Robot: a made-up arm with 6 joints. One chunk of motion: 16 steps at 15 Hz.
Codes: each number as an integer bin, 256 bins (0 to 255) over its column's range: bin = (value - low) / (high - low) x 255, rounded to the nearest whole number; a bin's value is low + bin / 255 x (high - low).
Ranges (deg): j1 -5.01..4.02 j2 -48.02..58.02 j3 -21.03..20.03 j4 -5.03..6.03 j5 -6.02..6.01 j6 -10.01..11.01
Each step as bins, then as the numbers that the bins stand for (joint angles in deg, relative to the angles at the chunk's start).
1 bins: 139 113 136 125 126 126
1 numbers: -0.09 -1.03 0.87 0.39 -0.08 0.38
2 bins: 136 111 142 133 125 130
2 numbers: -0.19 -1.86 1.83 0.74 -0.12 0.71
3 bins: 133 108 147 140 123 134
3 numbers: -0.30 -3.11 2.64 1.04 -0.22 1.04
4 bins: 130 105 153 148 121 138
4 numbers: -0.41 -4.36 3.61 1.39 -0.31 1.37
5 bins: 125 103 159 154 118 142
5 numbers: -0.58 -5.19 4.57 1.65 -0.45 1.70
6 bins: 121 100 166 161 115 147
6 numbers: -0.73 -6.44 5.70 1.95 -0.59 2.11
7 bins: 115 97 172 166 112 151
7 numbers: -0.94 -7.68 6.67 2.17 -0.74 2.44
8 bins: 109 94 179 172 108 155
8 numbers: -1.15 -8.93 7.79 2.43 -0.92 2.77
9 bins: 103 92 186 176 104 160
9 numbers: -1.36 -9.76 8.92 2.60 -1.11 3.18
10 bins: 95 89 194 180 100 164
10 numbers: -1.65 -11.01 10.21 2.78 -1.30 3.51
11 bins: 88 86 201 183 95 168
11 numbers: -1.89 -12.26 11.33 2.91 -1.54 3.84
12 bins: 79 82 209 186 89 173
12 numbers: -2.21 -13.92 12.62 3.04 -1.82 4.25
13 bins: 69 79 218 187 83 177
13 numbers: -2.57 -15.17 14.07 3.08 -2.10 4.58
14 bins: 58 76 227 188 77 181
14 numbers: -2.96 -16.42 15.52 3.12 -2.39 4.91
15 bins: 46 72 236 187 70 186
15 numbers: -3.38 -18.08 16.97 3.08 -2.72 5.32
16 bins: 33 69 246 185 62 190
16 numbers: -3.84 -19.33 18.58 2.99 -3.10 5.65
